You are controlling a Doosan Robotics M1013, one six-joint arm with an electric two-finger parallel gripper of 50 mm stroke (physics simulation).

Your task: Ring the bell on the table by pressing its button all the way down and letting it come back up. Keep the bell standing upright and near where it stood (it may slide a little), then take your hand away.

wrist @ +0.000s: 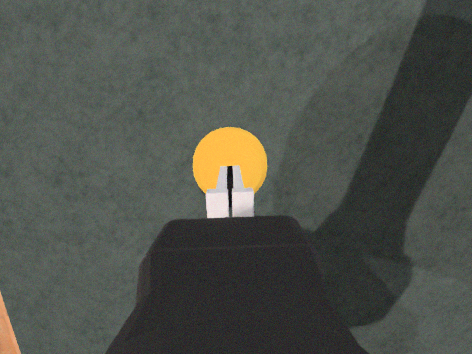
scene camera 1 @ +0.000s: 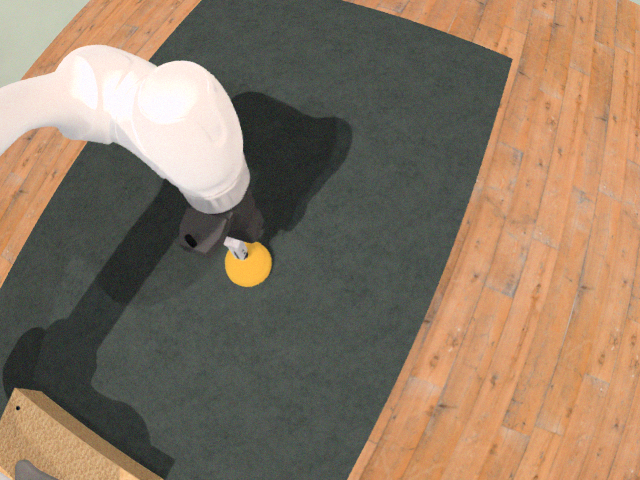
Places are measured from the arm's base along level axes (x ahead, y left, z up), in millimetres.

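Pixels of known places: gripper, fingertip midpoint: [wrist: 230, 178] [scene camera 1: 241, 253].
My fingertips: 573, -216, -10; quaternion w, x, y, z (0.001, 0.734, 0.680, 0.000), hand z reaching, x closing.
Note:
Behind a point stands the place of what it marks, as x, y, z.
The bell [scene camera 1: 250, 271] {554, -232, -38} [wrist: 230, 145] {549, -213, -39} shows as a round yellow shape on the dark mat, seen from above, and it looks upright. Its button cannot be made out; the fingers cover part of the bell's top. My gripper [scene camera 1: 241, 255] {573, -216, -11} [wrist: 230, 178] {573, -216, -11} is shut and empty, with its two pale fingertips together. The tips are over the bell, near its middle in the wrist view and over its upper left part in the scene view. Whether the tips touch the button or how far down it is cannot be told.
The dark green mat [scene camera 1: 361, 258] {631, -407, -77} [wrist: 100, 100] {489, -348, -77} lies on a wooden plank surface [scene camera 1: 542, 258] [wrist: 6, 330]. A tan box-like block [scene camera 1: 56, 439] {154, 24, 5} stands at the lower left of the scene view, with part of a grey thing [scene camera 1: 31, 470] {82, 51, 20} at it. Arm shadows cross the mat.

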